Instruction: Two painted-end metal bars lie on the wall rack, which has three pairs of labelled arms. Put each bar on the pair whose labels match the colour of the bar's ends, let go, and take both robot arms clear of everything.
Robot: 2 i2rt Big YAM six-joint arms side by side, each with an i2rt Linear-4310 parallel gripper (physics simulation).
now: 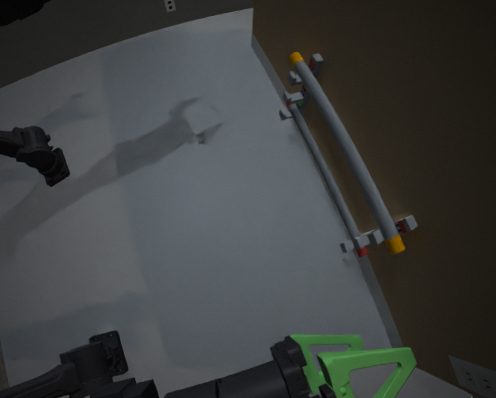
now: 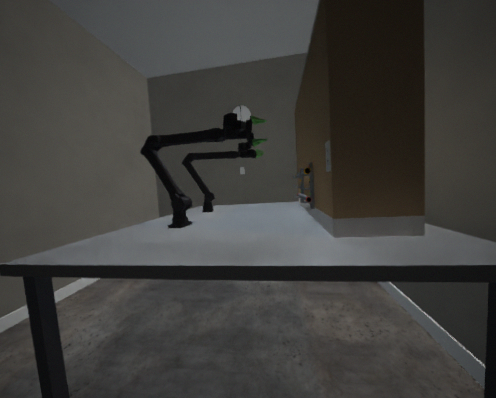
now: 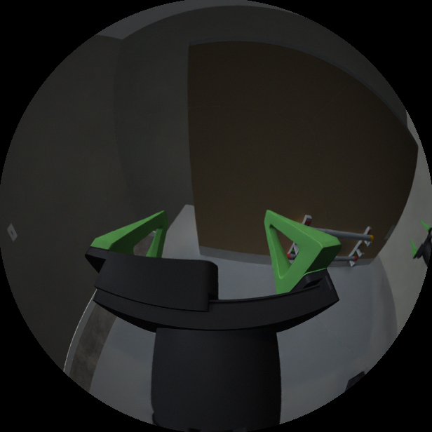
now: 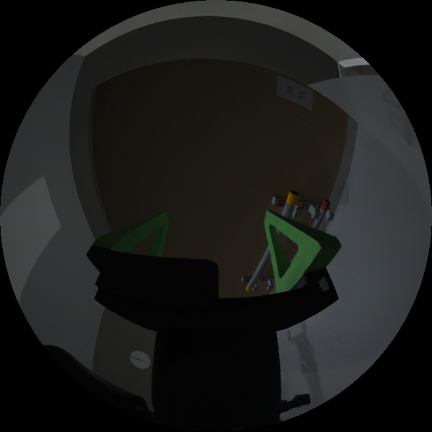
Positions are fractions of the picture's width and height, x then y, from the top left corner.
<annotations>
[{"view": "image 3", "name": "left gripper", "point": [0.50,0.50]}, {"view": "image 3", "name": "brown wall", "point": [0.63,0.30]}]
</annotations>
